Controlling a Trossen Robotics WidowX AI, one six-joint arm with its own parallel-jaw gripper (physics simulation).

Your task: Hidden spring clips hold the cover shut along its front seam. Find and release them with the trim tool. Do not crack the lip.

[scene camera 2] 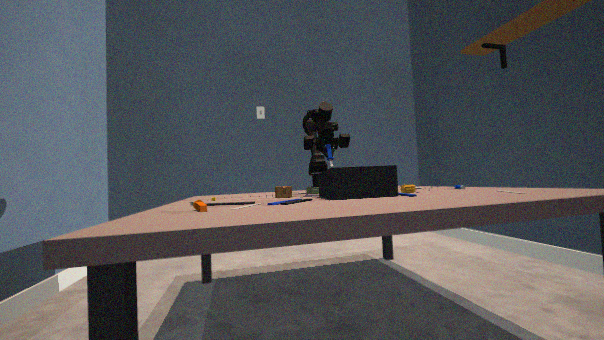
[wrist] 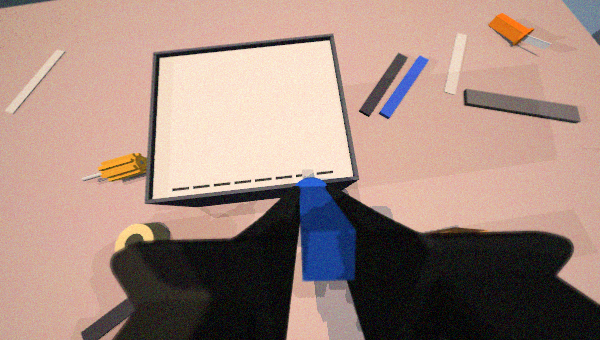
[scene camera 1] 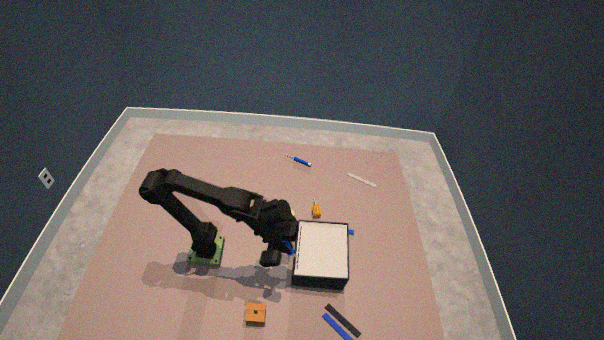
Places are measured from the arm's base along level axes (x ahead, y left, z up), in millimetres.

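Where they show: gripper, fingertip midpoint: [scene camera 2: 330,156] [wrist: 312,192] [scene camera 1: 291,250]; arm's base, origin of the base link: [scene camera 2: 318,186] [scene camera 1: 206,250].
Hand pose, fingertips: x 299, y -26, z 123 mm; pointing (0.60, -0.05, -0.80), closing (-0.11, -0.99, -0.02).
Each offset is from my fingertips to the top centre of the thing. "spot": to the spot under its first point. Level surfaces: height alone.
A black box {dz -52, dx +108, dy +53 mm} [scene camera 1: 320,283] [scene camera 2: 357,182] [wrist: 151,125] stands on the table with a pale cover {dz -63 mm} [scene camera 1: 322,250] [wrist: 250,115] on top. A row of dark dashes runs along the cover's edge nearest the gripper. My gripper [wrist: 312,192] is shut on the blue handle of the trim tool {dz +53, dx -6, dy +1 mm} [scene camera 1: 288,247] [scene camera 2: 329,151] [wrist: 327,240]. The tool's pale tip {spot: dz -27, dx +15, dy -1 mm} [scene camera 2: 331,163] [wrist: 307,173] shows over the dashed edge, near the right end of the row in the wrist view. Whether the tip touches the cover cannot be told. No clips show.
An orange block {dz -108, dx -91, dy -178 mm} [scene camera 1: 255,313] [scene camera 2: 283,192] stands near the box. A yellow-handled tool {dz -121, dx +91, dy +287 mm} [scene camera 1: 316,210] [scene camera 2: 408,189] [wrist: 122,167] lies beside it. A tape roll {dz -128, dx -19, dy +233 mm} [wrist: 134,237], dark and blue strips {dz -148, dx +195, dy -171 mm} [wrist: 384,85] {dz -147, dx +184, dy -205 mm} [wrist: 404,87], a grey bar {dz -147, dx +116, dy -387 mm} [wrist: 521,106] and an orange-handled tool {dz -125, dx +260, dy -442 mm} [wrist: 510,29] lie around.
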